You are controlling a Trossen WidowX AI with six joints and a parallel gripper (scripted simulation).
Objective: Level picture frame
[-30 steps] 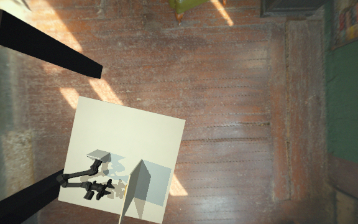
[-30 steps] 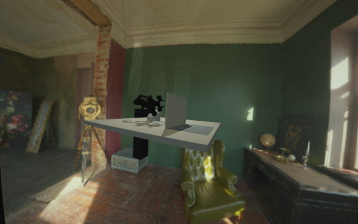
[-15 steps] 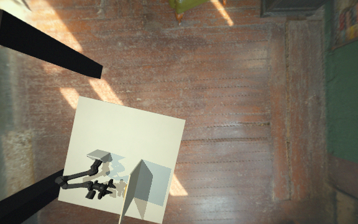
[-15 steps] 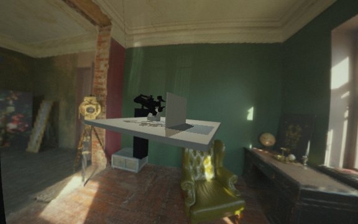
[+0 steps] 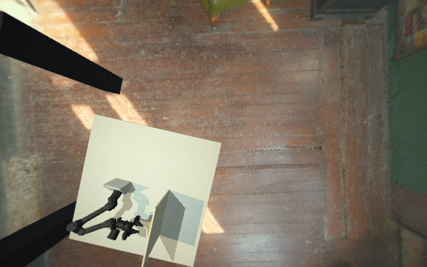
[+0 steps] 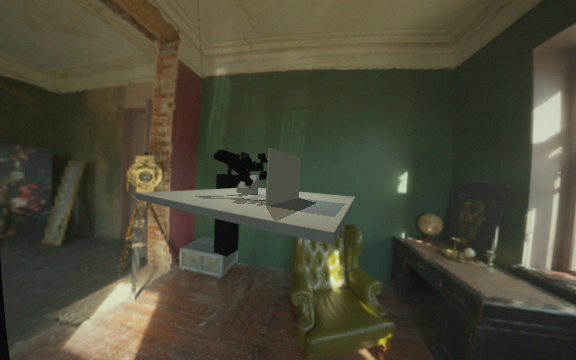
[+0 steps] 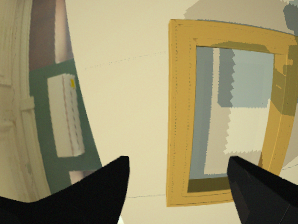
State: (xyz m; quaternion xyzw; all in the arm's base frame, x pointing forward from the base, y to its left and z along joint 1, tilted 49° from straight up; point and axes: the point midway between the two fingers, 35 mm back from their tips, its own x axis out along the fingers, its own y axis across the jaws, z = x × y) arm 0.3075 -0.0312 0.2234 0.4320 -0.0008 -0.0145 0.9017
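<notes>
Now: gripper tip 9 cm short of the yellow picture frame, 1 cm to the right of it and 6 cm above it. Round my gripper tip: cream wall panel (10 cm ahead, 2 cm to the left, 7 cm below).
</notes>
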